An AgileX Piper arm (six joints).
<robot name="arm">
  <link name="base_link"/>
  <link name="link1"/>
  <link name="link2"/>
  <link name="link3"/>
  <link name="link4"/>
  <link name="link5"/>
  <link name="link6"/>
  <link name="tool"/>
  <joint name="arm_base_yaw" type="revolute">
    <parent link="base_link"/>
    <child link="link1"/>
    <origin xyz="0 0 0.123"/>
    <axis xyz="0 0 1"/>
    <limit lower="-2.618" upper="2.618"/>
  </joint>
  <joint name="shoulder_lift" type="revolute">
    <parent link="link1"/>
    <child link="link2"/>
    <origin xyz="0 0 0"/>
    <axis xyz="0 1 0"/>
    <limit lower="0" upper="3.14"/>
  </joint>
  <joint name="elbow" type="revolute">
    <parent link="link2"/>
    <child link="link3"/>
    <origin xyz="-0.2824 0 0.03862"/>
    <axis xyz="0 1 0"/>
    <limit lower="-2.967" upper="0"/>
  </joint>
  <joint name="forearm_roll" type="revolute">
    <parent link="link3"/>
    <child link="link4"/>
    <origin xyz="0.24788 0 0.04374"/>
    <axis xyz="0.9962 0 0.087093"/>
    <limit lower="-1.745" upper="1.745"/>
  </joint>
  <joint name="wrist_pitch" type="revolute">
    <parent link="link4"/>
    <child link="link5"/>
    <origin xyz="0 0 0"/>
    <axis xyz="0 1 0"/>
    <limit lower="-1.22" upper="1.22"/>
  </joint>
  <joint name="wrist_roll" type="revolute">
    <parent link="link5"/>
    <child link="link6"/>
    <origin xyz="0.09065 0 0.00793"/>
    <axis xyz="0.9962 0 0.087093"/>
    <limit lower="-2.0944" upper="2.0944"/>
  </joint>
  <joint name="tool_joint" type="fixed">
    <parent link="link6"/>
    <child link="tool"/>
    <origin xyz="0 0 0" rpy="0 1.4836 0"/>
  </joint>
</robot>
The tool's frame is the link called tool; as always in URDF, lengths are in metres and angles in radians.
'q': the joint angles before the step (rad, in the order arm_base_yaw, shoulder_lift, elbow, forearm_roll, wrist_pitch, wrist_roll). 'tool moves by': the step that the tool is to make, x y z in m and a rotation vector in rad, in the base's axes. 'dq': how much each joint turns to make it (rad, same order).
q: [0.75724 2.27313 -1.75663 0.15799 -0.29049 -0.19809]
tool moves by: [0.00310 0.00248 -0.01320 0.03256 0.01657 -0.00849]
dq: [0.00000 0.03394 -0.00564 -0.00618 -0.03704 0.04354]
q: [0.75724 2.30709 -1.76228 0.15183 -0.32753 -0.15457]
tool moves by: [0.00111 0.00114 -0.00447 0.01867 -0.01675 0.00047]
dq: [0.00000 0.01480 0.00002 -0.01772 -0.03922 0.02058]
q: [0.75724 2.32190 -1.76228 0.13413 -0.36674 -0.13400]
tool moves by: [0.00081 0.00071 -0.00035 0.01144 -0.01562 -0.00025]
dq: [0.00001 0.00653 -0.00373 -0.00596 -0.02199 0.00422]
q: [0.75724 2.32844 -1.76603 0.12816 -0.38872 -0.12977]
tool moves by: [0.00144 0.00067 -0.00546 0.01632 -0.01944 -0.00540]
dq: [-0.00001 0.01703 -0.00001 0.00115 -0.04272 0.00004]
